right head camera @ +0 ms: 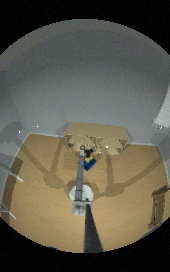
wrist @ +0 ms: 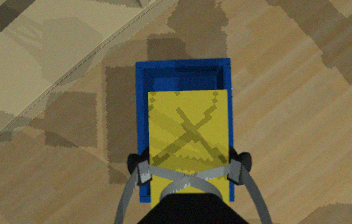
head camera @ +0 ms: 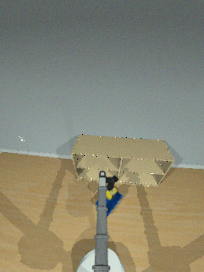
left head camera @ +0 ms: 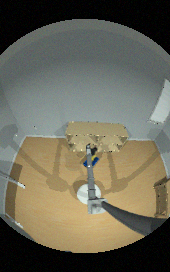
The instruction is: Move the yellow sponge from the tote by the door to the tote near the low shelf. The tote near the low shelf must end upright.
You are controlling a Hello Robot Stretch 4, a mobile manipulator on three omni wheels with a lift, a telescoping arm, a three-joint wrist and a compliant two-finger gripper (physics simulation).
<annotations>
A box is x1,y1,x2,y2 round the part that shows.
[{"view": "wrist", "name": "my gripper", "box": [114,146,272,223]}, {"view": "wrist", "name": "yellow sponge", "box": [148,90,228,209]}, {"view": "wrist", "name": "blue tote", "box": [135,58,234,202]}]
</annotations>
